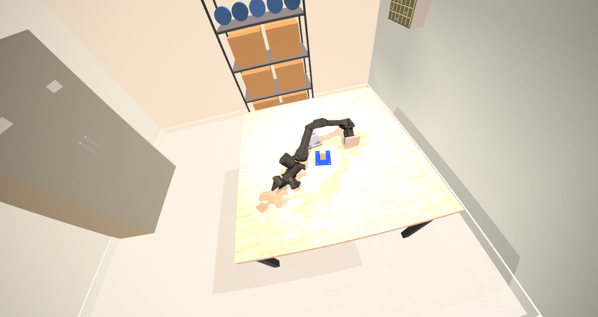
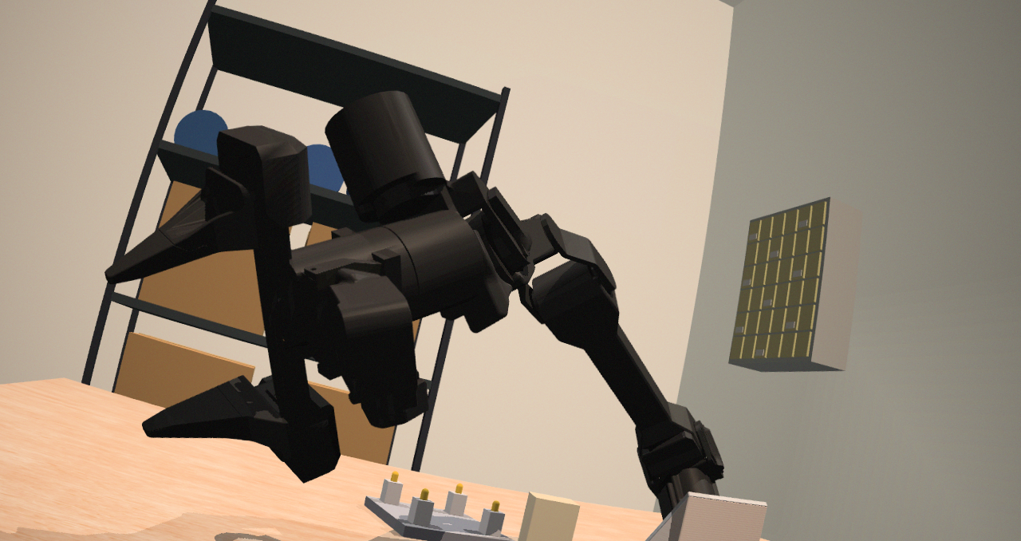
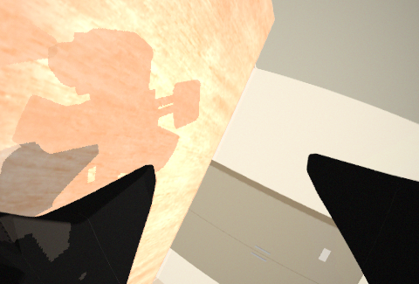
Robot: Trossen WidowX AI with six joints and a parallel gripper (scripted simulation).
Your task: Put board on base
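Right now my gripper tip is 320 mm past the blue board, 260 mm to the left of it and 100 mm above it. Round my gripper tip: grey base 260 mm behind, 440 mm to the right, 120 mm below.
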